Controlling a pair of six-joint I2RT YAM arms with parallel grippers.
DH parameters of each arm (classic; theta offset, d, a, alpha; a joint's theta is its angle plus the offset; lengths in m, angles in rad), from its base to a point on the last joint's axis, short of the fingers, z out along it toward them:
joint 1: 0 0.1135 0.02 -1.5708
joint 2: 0 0 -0.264 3.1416
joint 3: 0.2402 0 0.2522 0
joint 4: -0.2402 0 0.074 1.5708
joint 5: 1.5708 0 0 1.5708
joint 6: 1.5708 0.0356 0 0
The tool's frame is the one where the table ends.
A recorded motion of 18 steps. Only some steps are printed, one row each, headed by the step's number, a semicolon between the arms.
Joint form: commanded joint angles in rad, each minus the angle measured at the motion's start. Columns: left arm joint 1, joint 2, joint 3, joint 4, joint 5, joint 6; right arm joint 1, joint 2, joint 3, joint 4, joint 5, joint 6.
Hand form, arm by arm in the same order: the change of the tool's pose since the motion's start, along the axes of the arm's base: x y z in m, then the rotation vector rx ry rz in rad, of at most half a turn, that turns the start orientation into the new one. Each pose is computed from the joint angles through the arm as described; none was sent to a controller.
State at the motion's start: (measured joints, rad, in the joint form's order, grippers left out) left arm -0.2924 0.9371 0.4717 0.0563 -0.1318 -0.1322; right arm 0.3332 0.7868 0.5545 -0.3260 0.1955 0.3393
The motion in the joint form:
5: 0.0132 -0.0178 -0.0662 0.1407 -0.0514 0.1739; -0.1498 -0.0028 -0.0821 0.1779 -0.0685 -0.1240
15: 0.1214 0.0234 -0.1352 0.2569 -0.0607 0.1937; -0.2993 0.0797 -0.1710 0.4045 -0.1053 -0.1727
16: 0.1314 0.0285 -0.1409 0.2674 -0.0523 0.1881; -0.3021 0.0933 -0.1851 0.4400 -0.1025 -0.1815
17: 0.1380 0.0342 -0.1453 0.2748 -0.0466 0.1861; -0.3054 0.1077 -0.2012 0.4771 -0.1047 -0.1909
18: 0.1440 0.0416 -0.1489 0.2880 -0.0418 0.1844; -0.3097 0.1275 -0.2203 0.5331 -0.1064 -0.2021
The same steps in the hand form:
5: -0.0021 0.0054 -0.0051 0.1533 -0.1126 0.0001; 0.0097 -0.0229 -0.0113 -0.0510 -0.0947 -0.0302
15: 0.0022 0.0276 -0.0244 0.1797 -0.1110 0.1102; 0.0239 -0.0483 -0.0338 -0.0778 -0.1452 -0.1262
16: 0.0025 0.0293 -0.0262 0.1721 -0.1096 0.1143; 0.0252 -0.0490 -0.0374 -0.0863 -0.1530 -0.1278
17: 0.0029 0.0305 -0.0279 0.1692 -0.1064 0.1160; 0.0262 -0.0495 -0.0417 -0.0934 -0.1596 -0.1252
18: 0.0036 0.0314 -0.0292 0.1658 -0.1081 0.1183; 0.0280 -0.0502 -0.0461 -0.1016 -0.1765 -0.1238

